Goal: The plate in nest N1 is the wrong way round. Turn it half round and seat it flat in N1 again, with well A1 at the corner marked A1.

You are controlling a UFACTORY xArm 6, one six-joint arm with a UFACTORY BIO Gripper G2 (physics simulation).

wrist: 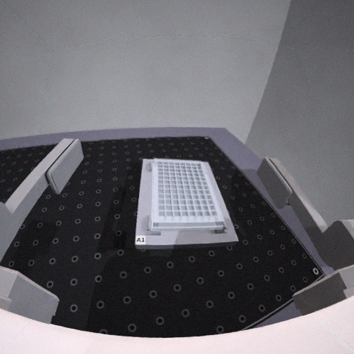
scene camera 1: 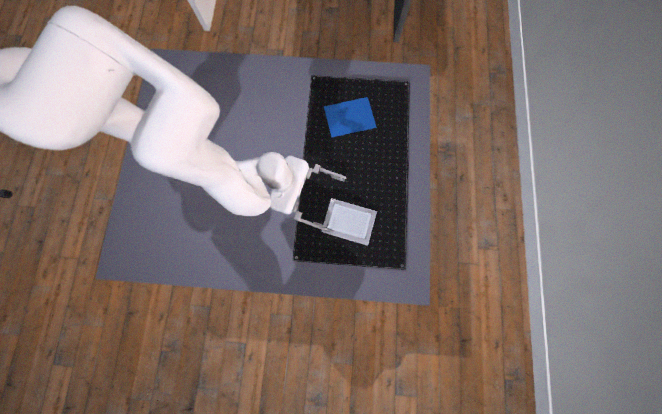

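The white well plate (scene camera 1: 351, 220) (wrist: 185, 192) lies in the light grey nest (scene camera 1: 371, 225) (wrist: 144, 200) and looks flat. The nest's corner marked A1 (wrist: 141, 240) is at the near left in the wrist view. The plate's own well A1 cannot be made out. My gripper (scene camera 1: 335, 203) (wrist: 172, 172) is open and empty. In the wrist view its fingers stand wide apart, left and right of the plate, without touching it. In the scene view one fingertip overlaps the nest's left edge and the other is above and apart from it; the height is hard to tell.
The nest sits on a black perforated board (scene camera 1: 385, 170) (wrist: 100, 280) on a grey-violet mat (scene camera 1: 150, 240). A blue rectangle (scene camera 1: 350, 117) lies at the other end of the board. The arm reaches in from the left in the scene view. A grey wall (wrist: 125, 75) shows beyond the mat.
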